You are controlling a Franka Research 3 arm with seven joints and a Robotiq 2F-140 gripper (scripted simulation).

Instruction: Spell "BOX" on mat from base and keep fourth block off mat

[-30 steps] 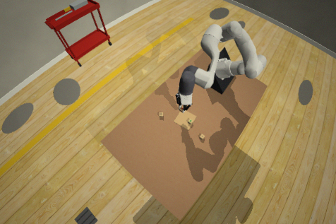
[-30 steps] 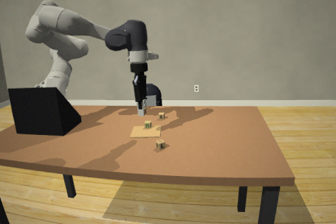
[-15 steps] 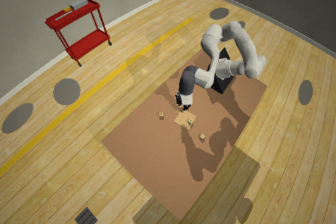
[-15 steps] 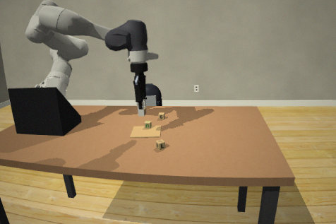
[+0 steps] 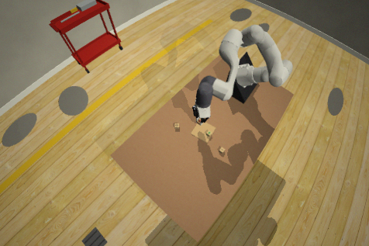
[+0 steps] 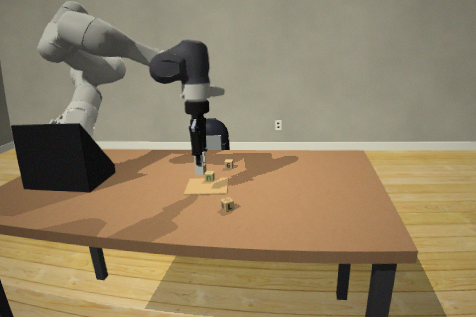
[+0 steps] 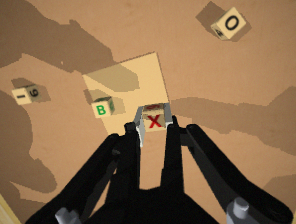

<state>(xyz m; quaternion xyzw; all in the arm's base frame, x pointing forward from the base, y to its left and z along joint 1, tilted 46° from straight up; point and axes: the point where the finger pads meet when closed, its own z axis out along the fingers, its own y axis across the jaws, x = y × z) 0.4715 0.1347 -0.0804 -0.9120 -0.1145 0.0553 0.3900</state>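
Right now my hand is 5 cm to the right of the tan mat and 10 cm above it. Round my hand: O block (12 cm ahead, 10 cm to the right, 9 cm below).
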